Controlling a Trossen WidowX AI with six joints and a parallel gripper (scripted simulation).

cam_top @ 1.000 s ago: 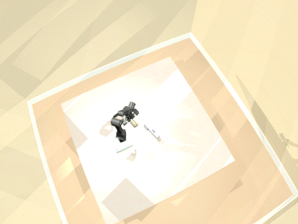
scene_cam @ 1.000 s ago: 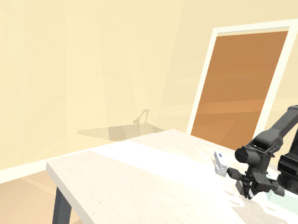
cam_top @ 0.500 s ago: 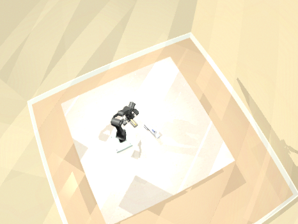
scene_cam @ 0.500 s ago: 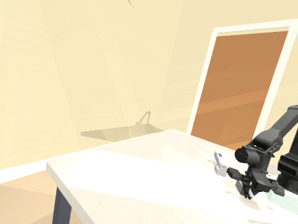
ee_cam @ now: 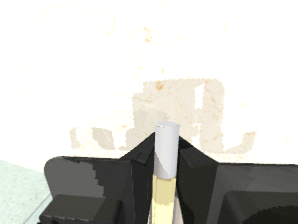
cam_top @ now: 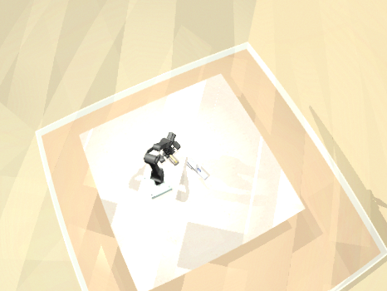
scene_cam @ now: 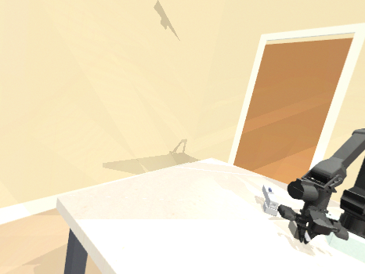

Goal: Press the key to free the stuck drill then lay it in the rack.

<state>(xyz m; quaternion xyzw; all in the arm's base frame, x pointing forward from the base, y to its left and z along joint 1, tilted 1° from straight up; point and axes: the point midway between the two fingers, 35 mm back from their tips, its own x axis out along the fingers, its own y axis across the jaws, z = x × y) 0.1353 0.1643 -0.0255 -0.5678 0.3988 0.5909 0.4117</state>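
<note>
Now: gripper tip 1 cm short of the drill, 4 cm to the left of it and 4 cm below it. The rest, counted from my gripper tip: grey rack: 2 cm ahead, 5 cm to the right, 1 cm above; then blue key: 15 cm ahead, 21 cm to the right, 5 cm above.
</note>
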